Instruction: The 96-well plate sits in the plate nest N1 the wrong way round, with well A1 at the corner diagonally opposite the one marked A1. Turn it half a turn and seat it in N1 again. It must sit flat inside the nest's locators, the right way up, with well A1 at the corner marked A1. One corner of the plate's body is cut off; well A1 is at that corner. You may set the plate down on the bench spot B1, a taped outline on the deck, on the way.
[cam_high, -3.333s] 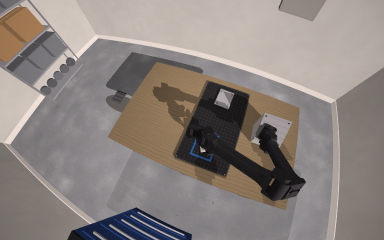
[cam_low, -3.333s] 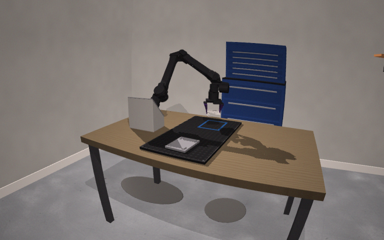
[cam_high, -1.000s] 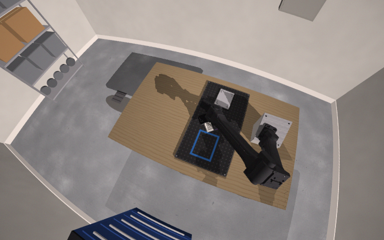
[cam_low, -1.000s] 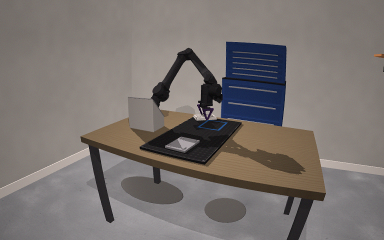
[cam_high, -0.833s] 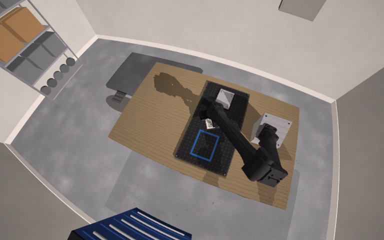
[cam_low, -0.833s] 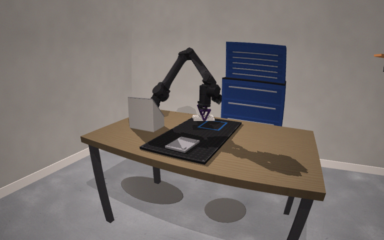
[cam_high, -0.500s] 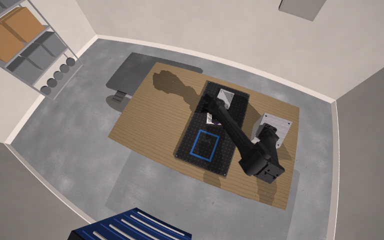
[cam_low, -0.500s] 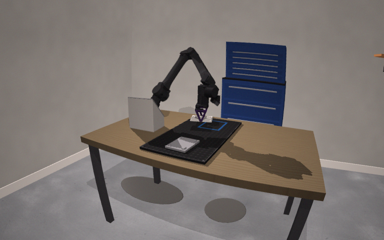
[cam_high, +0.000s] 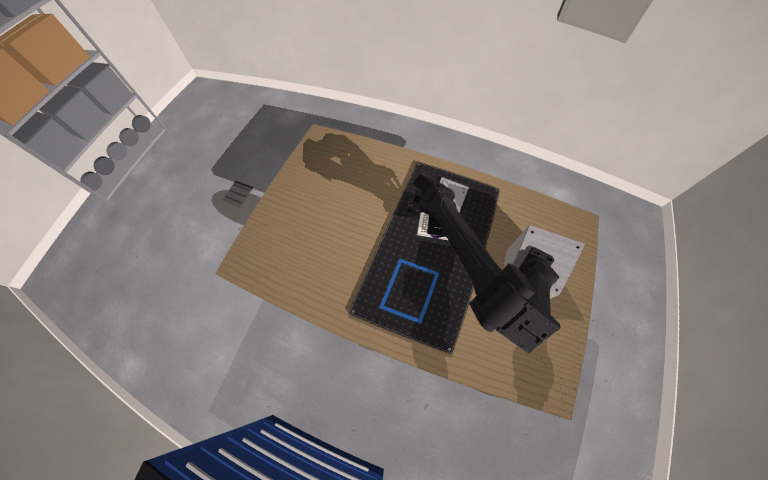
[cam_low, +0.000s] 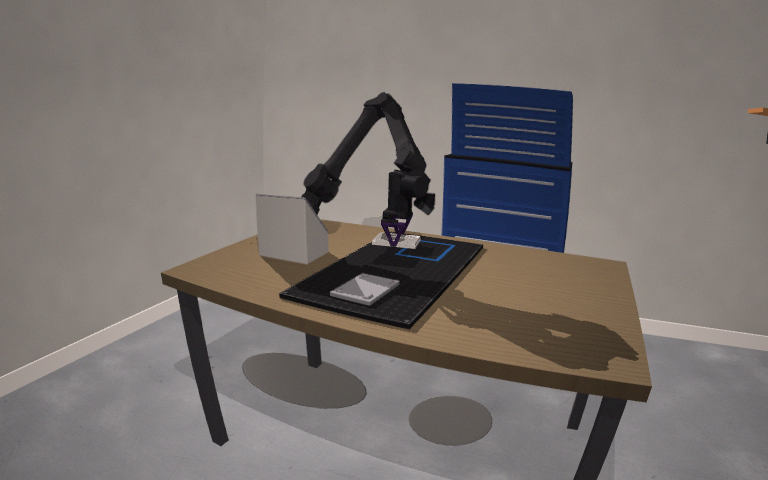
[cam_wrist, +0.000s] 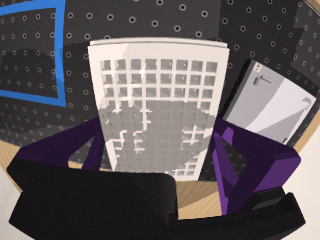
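My hand is 10 mm short of the grey plate nest N1, 190 mm to the left of it and 90 mm above it. From my hand the other things lie so: A1 label 60 mm ahead, 110 mm to the right, 80 mm below; then white 96-well plate right at my hand.
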